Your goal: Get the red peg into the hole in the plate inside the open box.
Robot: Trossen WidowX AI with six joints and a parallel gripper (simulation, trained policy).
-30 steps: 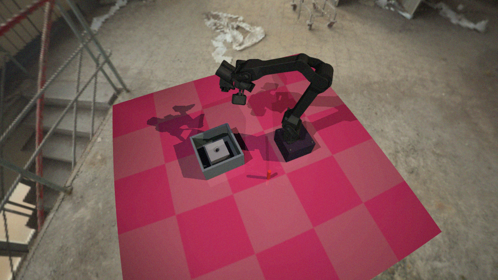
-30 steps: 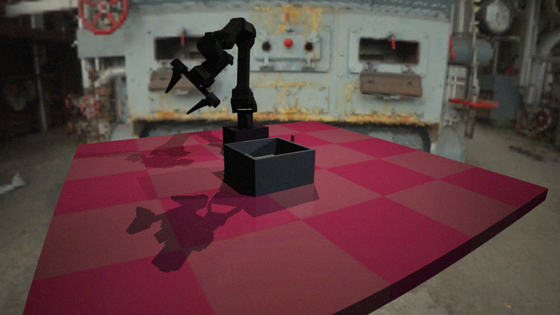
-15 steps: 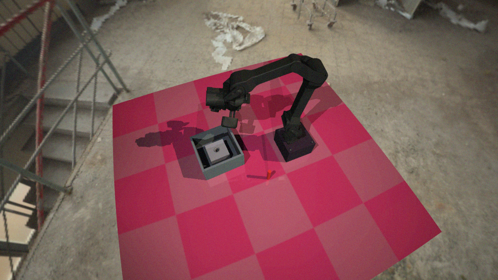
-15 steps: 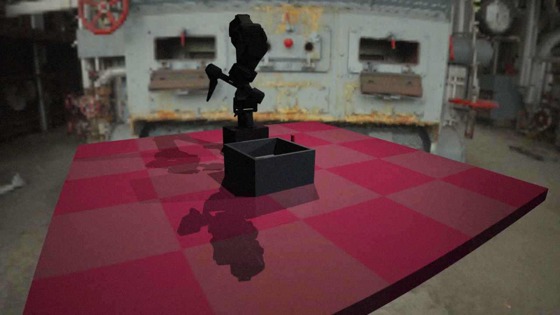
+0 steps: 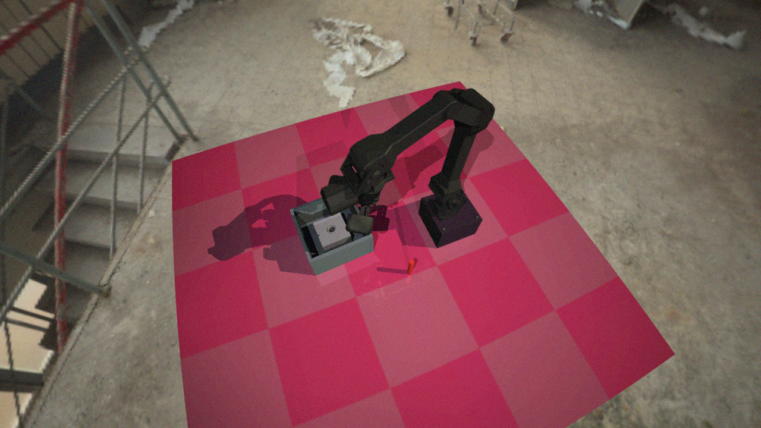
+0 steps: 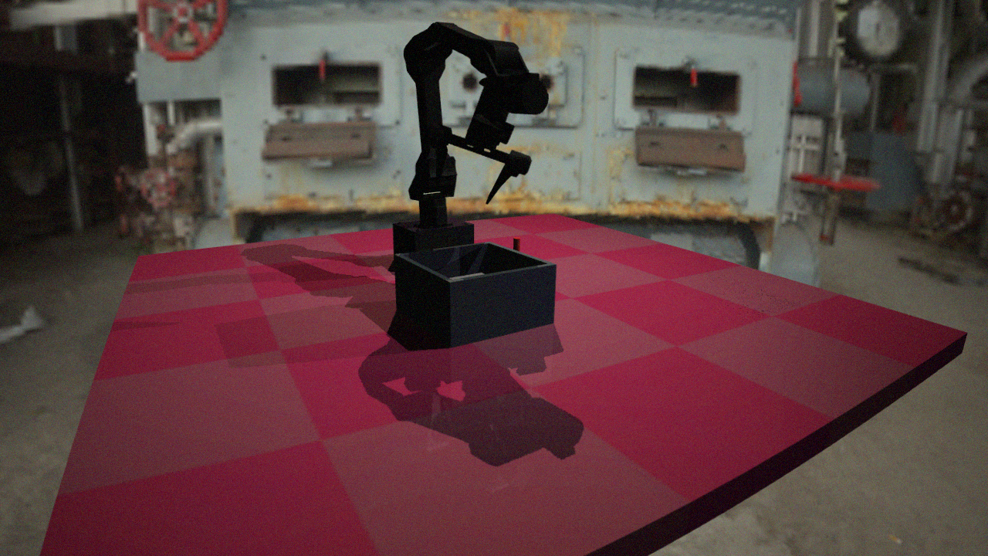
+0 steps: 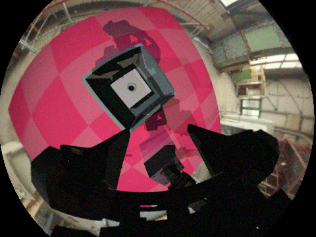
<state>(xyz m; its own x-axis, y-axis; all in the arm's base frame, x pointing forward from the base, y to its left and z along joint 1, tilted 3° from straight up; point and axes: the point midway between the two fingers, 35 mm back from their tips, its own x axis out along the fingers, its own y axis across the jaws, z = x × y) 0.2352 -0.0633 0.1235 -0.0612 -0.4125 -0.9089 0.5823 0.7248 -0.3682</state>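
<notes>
Right now my gripper tip is 60 mm past the red peg, 170 mm to the right of it and 150 mm above it. Also, from my gripper tip: grey plate 90 mm ahead, 40 mm to the right, 140 mm below; then box 90 mm ahead, 40 mm to the right, 160 mm below.
</notes>
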